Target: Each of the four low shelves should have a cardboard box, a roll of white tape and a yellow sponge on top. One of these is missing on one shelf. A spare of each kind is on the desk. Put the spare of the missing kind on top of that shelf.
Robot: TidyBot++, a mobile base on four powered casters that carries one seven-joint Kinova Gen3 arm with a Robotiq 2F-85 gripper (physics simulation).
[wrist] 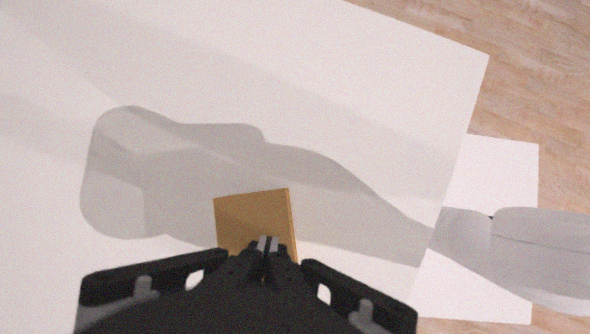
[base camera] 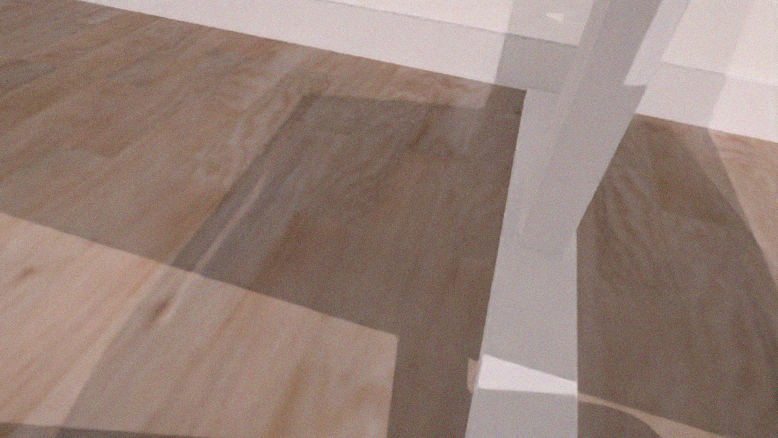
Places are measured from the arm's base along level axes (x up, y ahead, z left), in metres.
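Pixels of known places: gripper, fingertip midpoint: point(wrist: 268, 248).
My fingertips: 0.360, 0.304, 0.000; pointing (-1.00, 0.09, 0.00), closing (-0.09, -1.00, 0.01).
Behind a point stands the place of what it marks, as x, y, z.
A plain brown block that looks like the cardboard box point(wrist: 252, 215) @(0.361, 0.320, -0.025) is on the white desk top point(wrist: 310, 60) @(0.311, 0.289, -0.194) in the wrist view, just beyond the fingertips. My gripper point(wrist: 268, 248) @(0.360, 0.304, 0.000) is shut, with its two fingertips together and nothing seen between them. The fingertips overlap the near part of the box in the view, and the black gripper body hides its near end. Whether they touch it cannot be told. The tape roll, the sponge and the low shelves do not show in either view.
The desk's edge and corner are at the right in the wrist view. Beyond it are a lower white surface point(wrist: 502, 170) and a grey rounded body point(wrist: 542, 232) @(0.315, 0.025, -0.035). In the base view a white upright post point(base camera: 533, 304) stands close, with a white wall base point(base camera: 381, 40) @(-0.370, 0.951, 0.016) behind.
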